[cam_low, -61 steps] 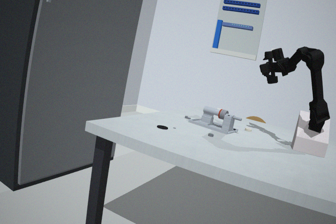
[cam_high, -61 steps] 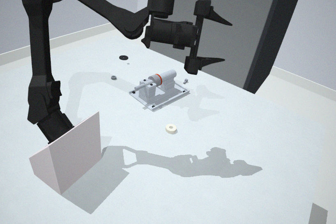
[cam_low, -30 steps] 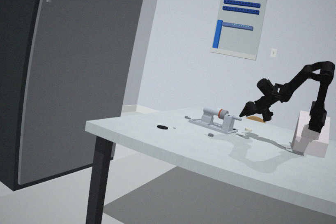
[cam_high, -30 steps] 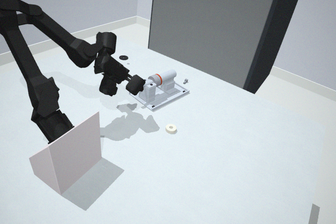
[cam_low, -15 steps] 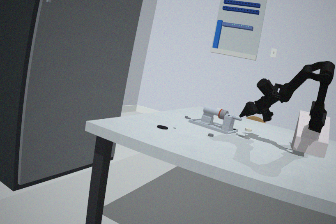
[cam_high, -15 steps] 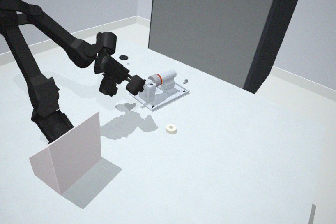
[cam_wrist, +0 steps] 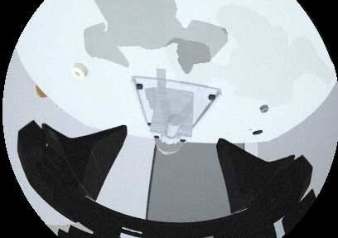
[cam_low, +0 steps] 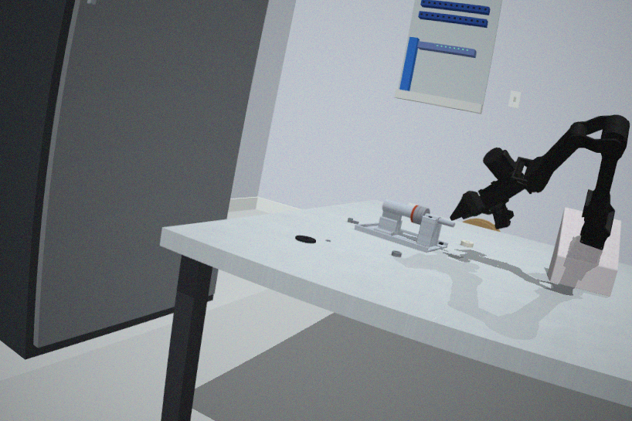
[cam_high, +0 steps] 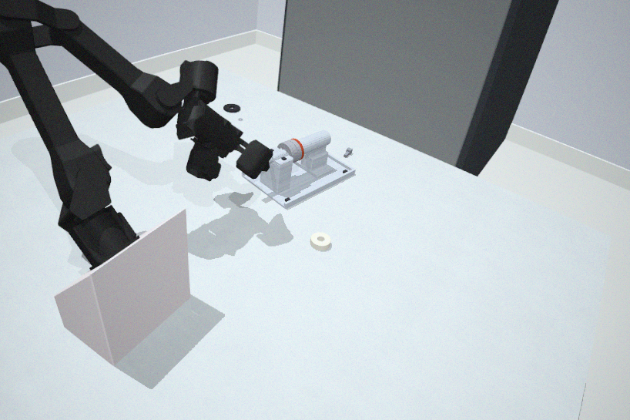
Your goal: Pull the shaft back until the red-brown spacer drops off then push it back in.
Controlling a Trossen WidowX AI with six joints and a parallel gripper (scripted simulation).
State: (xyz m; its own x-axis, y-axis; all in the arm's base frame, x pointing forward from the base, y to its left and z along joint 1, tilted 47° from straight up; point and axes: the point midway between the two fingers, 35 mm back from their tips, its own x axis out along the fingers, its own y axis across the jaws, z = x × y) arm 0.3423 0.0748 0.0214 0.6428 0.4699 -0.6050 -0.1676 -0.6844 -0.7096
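Right now my gripper tip is 8 cm short of the grey shaft, 1 cm to the left of it and 2 cm above it. Round my gripper tip: red-brown spacer (12 cm ahead, 2 cm to the right, 2 cm below); then cream ring (2 cm behind, 20 cm to the right, 9 cm below); then grey spacer (9 cm ahead, 2 cm to the right, 2 cm below).
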